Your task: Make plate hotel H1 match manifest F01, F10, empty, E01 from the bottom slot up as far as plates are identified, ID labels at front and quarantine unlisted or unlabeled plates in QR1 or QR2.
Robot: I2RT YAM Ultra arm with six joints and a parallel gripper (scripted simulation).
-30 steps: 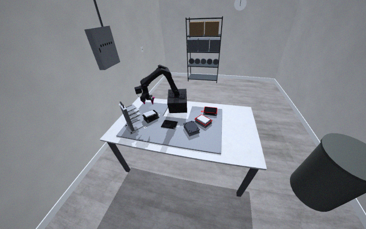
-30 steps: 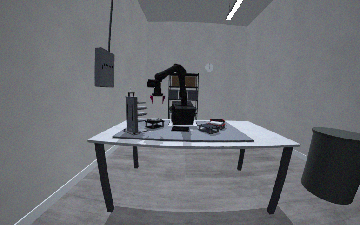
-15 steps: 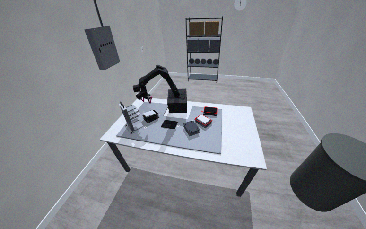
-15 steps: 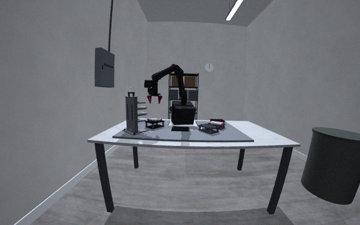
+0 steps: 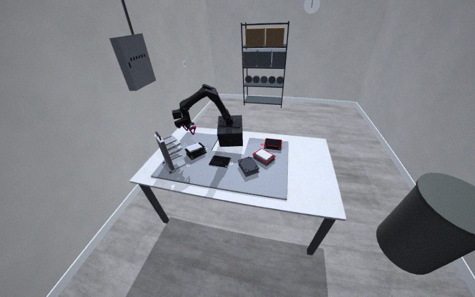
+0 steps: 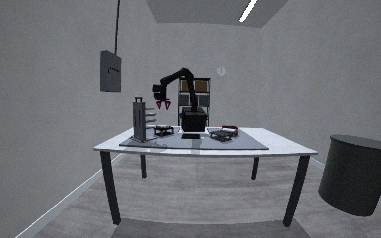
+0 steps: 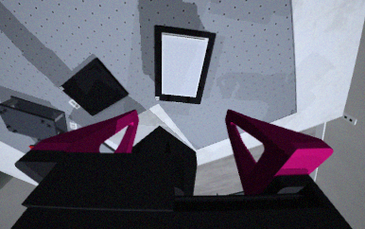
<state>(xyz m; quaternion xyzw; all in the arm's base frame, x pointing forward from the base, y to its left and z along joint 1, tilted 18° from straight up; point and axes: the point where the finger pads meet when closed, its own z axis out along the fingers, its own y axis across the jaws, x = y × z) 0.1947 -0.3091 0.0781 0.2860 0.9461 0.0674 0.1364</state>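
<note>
The black regrip nest lies 19 cm below my hand, 1 cm to the left of it and 1 cm behind it. From my hand the other things lie so: H1 tag 25 cm below, 16 cm ahead, 1 cm to the right.
</note>
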